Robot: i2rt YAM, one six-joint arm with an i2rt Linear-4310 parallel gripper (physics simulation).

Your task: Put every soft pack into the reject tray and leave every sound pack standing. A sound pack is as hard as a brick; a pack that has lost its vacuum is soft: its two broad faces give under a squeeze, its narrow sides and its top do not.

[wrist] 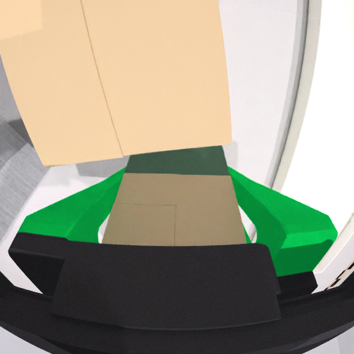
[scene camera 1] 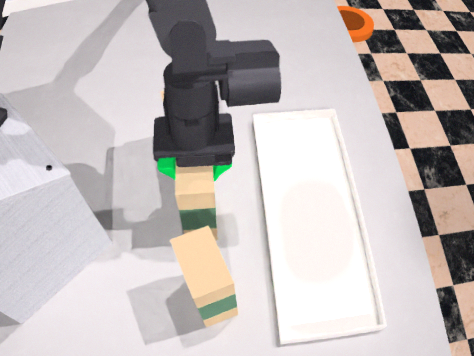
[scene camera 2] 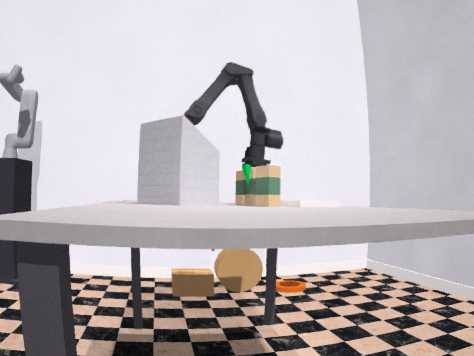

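Where they show: arm's base at its link origin: (scene camera 2: 179,137).
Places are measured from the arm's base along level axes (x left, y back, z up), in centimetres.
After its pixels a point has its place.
Observation:
My gripper (scene camera 1: 195,178) @[x 7.8, y -28.9, z -16.7 cm] (wrist: 176,174) is shut on a tan pack (scene camera 1: 195,196) @[x 1.6, y -30.1, z -11.4 cm] (wrist: 165,200) with a dark green band. Its green fingers press on the left and right faces; whether these give cannot be seen. The pack is upright. A front pack (scene camera 1: 205,265) @[x -8.0, y -32.5, z -10.7 cm] (scene camera 2: 267,186) @[x -11.5, y -31.1, z -17.8 cm] stands close by, turned a little. Part of another pack (scene camera 1: 162,95) @[x 18.5, y -22.9, z -10.6 cm] shows behind the arm. In the wrist view a tan pack top (wrist: 165,75) fills the upper part beyond the held pack. The white reject tray (scene camera 1: 300,145) @[x 20.3, y -44.7, z -24.4 cm] (scene camera 2: 317,203) @[x -13.1, y -48.5, z -23.4 cm] (wrist: 332,75) lies right of the packs.
A big grey block (scene camera 1: 45,235) @[x -5.5, y -10.5, z -11.5 cm] (scene camera 2: 160,160) @[x -9.1, y 5.5, z -9.6 cm] with a sloping top stands left of the packs on the grey table (scene camera 1: 420,280) @[x -4.3, y -63.5, z -24.6 cm] (scene camera 2: 225,235) @[x -97.6, y -13.7, z -25.3 cm]. An orange ring (scene camera 1: 370,30) (scene camera 2: 291,289) lies on the floor. Another arm (scene camera 2: 25,120) stands at the far left in scene camera 2.

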